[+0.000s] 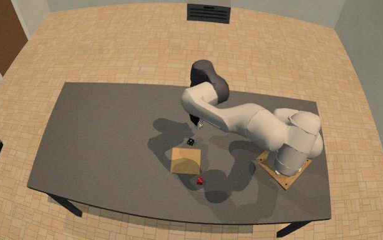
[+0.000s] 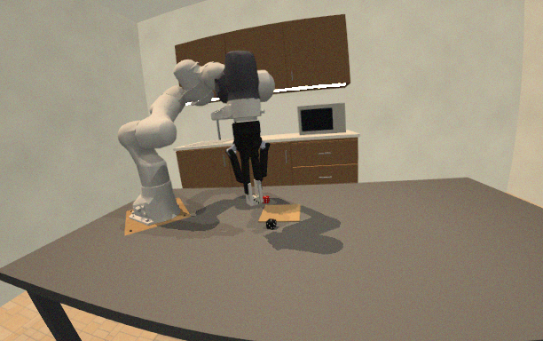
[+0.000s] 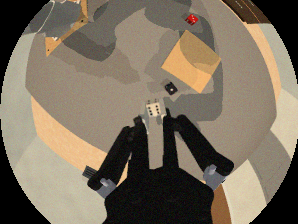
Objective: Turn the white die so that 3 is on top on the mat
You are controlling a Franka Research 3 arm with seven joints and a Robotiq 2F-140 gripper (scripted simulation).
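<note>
My hand is 40 mm short of the tan mat, 150 mm to the right of it and 130 mm above it. The rest, counted from my hand: red die: 50 mm behind, 250 mm to the left, 120 mm below; then black die: 30 mm ahead, 40 mm to the left, 120 mm below; then white die: 20 mm below.
</note>
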